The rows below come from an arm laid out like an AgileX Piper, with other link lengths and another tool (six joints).
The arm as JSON. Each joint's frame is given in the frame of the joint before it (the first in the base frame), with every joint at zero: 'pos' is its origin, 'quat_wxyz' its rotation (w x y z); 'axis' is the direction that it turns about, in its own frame. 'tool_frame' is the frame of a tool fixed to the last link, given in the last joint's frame.
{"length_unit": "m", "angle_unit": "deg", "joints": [
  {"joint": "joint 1", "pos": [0.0, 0.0, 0.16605], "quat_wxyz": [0.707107, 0.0, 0.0, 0.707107], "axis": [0.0, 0.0, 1.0]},
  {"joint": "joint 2", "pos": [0.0, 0.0, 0.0], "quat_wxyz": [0.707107, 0.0, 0.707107, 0.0], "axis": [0.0, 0.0, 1.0]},
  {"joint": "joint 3", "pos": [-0.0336, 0.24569, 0.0], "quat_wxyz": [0.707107, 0.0, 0.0, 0.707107], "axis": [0.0, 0.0, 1.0]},
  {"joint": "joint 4", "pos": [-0.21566, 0.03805, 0.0], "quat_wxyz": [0.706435, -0.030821, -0.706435, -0.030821], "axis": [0.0, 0.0, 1.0]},
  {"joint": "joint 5", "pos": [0.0, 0.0, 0.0], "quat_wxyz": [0.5, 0.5, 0.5, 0.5], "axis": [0.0, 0.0, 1.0]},
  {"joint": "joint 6", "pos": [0.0, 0.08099, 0.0], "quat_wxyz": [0.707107, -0.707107, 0.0, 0.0], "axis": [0.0, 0.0, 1.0]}
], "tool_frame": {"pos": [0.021, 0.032, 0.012], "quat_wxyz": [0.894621, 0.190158, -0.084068, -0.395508]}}
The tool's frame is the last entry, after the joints.
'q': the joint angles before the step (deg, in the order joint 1, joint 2, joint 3, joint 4, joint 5, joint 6). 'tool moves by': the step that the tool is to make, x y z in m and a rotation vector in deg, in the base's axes. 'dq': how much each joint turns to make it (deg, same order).
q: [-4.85, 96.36, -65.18, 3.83, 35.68, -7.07]
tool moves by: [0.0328, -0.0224, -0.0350, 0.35, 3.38, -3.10]
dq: [-3.05, 11.58, -7.53, -0.02, -0.66, 0.02]
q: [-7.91, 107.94, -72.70, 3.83, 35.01, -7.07]
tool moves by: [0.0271, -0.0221, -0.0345, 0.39, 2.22, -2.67]
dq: [-2.62, 10.51, -7.95, 0.04, -0.31, 0.01]
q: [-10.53, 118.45, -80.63, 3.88, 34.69, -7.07]
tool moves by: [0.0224, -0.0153, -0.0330, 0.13, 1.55, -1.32]
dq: [-1.47, 9.33, -7.81, -0.19, 0.02, -0.05]
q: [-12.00, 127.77, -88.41, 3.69, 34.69, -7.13]
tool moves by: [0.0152, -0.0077, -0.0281, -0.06, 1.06, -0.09]
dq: [-0.58, 7.14, -5.96, -0.16, -0.14, -0.43]
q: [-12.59, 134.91, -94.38, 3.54, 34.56, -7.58]
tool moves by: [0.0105, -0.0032, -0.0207, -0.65, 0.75, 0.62]
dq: [-0.04, 5.17, -4.53, -0.93, -0.05, -0.13]
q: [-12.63, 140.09, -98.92, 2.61, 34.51, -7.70]
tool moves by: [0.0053, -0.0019, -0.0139, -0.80, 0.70, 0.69]
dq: [0.00, 3.23, -2.66, -1.16, -0.06, -0.01]
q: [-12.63, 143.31, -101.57, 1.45, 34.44, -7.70]
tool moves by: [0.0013, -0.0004, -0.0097, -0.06, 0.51, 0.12]
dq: [0.00, 1.77, -0.97, -0.21, -0.31, 0.00]
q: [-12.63, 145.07, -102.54, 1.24, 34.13, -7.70]
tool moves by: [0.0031, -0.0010, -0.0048, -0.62, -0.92, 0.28]
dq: [0.00, 1.24, -0.88, -0.49, -1.39, 0.00]
